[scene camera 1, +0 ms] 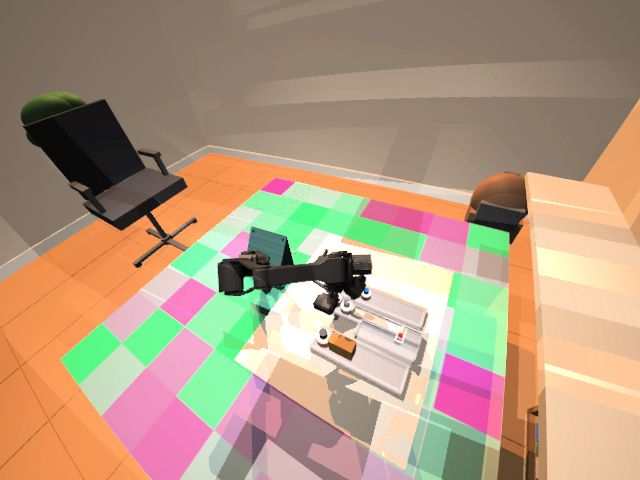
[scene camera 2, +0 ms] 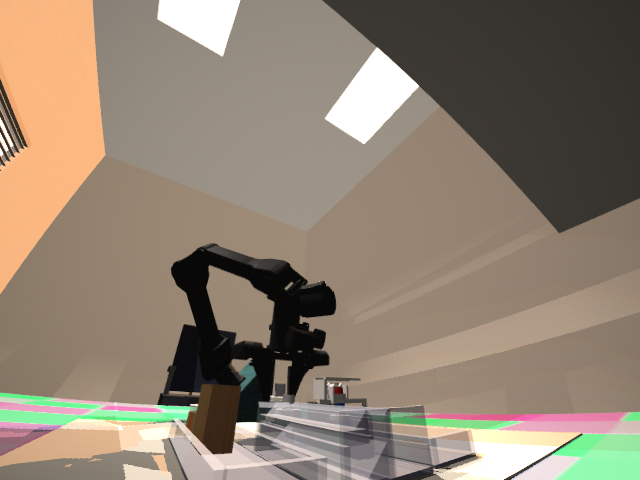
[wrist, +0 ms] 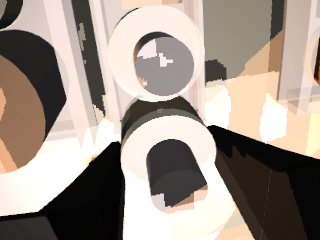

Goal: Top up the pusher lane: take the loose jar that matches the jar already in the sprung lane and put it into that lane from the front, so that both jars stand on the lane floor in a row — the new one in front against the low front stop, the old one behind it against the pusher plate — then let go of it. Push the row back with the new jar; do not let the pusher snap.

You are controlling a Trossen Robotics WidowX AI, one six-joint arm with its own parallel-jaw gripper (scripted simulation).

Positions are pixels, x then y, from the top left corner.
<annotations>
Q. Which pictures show my gripper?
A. Scene camera 1, scene camera 2 and the wrist view: all of them.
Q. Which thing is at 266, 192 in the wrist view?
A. My gripper.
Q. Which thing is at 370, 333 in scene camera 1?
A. A clear lane rack.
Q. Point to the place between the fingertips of my gripper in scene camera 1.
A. At 335, 299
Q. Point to a brown block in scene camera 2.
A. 215, 420
</annotations>
